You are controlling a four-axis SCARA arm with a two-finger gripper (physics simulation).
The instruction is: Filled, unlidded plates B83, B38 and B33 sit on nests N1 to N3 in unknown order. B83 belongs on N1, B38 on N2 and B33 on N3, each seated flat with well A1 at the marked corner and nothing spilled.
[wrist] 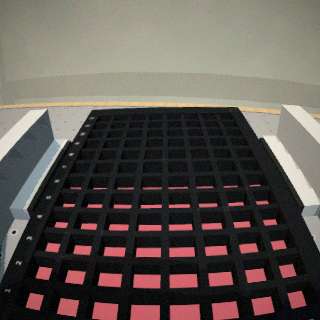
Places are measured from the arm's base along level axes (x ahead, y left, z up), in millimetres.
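Pixels of known places: gripper, fingertip midpoint: [164, 125].
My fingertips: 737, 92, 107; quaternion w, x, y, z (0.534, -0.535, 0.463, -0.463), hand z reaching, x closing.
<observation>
Behind a point stands the place of what it marks, as x, y, z.
A black plate [162, 185] {705, 88, 100} with square wells fills the middle and lower part of the wrist view. Pink liquid shows in its nearer wells; the far wells look dark. Small white marks run up its left rim, with 1, 2 and 3 legible near the lower left. My gripper [164, 125] {737, 92, 107} is shut on this plate, with one pale finger against each long side. The plate looks level between the fingers. Its label, the marked corner of a nest and the nests N1 to N3 do not show, so I cannot tell which plate it is.
A light grey perforated table surface [70, 118] {947, 259, 13} shows beyond and beside the plate. A yellow-orange line [165, 105] {1037, 135, -1} runs along its far edge. A plain grey-beige wall [160, 40] stands behind it.
</observation>
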